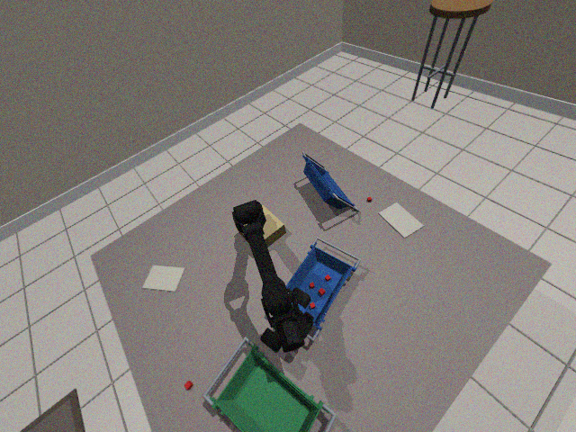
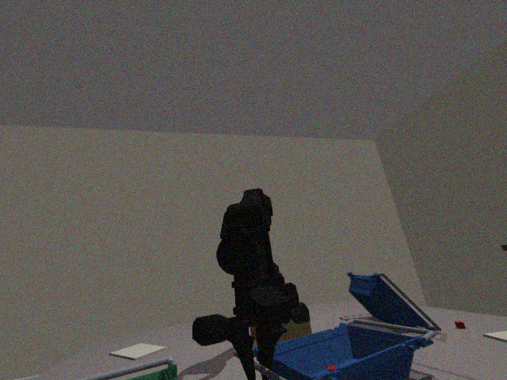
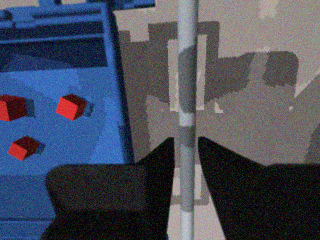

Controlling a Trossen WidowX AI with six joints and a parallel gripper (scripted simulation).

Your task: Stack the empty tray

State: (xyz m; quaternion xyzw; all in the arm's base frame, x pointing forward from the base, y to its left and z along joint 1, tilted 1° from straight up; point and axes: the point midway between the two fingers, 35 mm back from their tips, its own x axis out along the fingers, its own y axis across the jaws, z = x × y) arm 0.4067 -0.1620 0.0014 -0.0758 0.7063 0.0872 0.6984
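My gripper tip is now 32 cm past the blue tray, 53 cm to the right of it and 3 cm below it.
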